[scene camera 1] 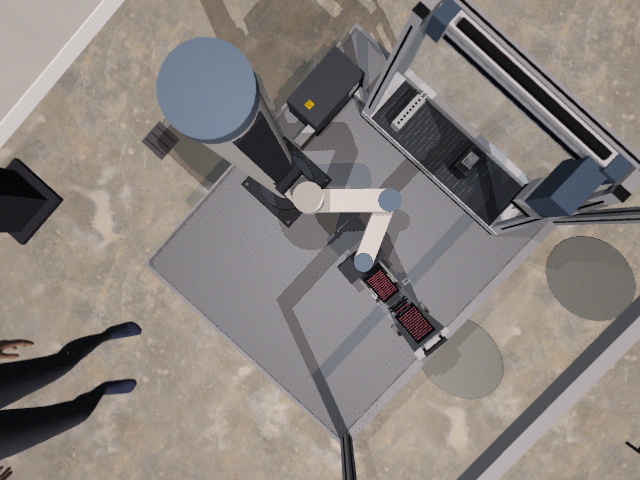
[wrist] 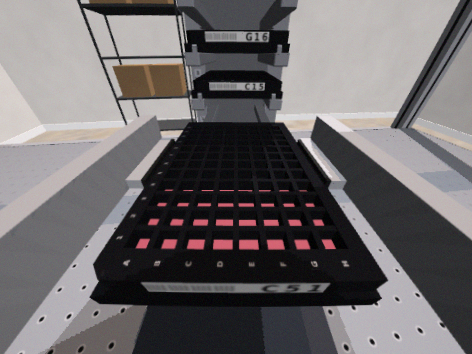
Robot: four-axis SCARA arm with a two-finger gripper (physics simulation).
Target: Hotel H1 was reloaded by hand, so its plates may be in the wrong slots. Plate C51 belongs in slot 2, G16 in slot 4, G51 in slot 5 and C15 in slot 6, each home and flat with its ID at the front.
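Places are measured from the arm's base along level axes (x right, y ahead, z up), in millimetres.
Pixels of known places: gripper, fingertip midpoint: (scene camera 1: 386, 289) (wrist: 236, 130).
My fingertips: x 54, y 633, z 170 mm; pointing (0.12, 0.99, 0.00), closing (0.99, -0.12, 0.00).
Ahead of a thing's pixels: the offset from my fingertips to its top centre. "spot": to the spot under its first point.
My gripper (scene camera 1: 386, 288) (wrist: 236, 130) is shut on plate C51 @(dx -3, dy -24, dz -8 mm) (scene camera 1: 381, 285) (wrist: 240, 262), with one finger along each side. The black plate is level, shows pink wells, and has its ID label facing the wrist camera. It is outside hotel H1 (scene camera 1: 421, 353) (wrist: 240, 113), on the arm's side. In the wrist view, plate G16 @(dx +16, dy +127, dz +56 mm) (wrist: 237, 46) and, below it, plate C15 @(dx +17, dy +127, dz +21 mm) (wrist: 237, 88) sit in the hotel with IDs facing the camera. A plate with red wells @(dx +16, dy +127, dz +127 mm) (scene camera 1: 415, 323) lies uppermost in the hotel; its ID is unreadable there. G51's label and the slot numbers do not show.
The arm's column (scene camera 1: 206, 87) stands at the upper left. A dark box with a yellow label @(spot: dx -479, dy -731, dz -42 mm) (scene camera 1: 333, 85) stands at the deck's upper edge. A framed machine with a dark bed @(spot: dx -589, dy -202, dz -107 mm) (scene camera 1: 439, 155) stands at the upper right. Cardboard boxes (wrist: 150, 80) are on a background shelf.
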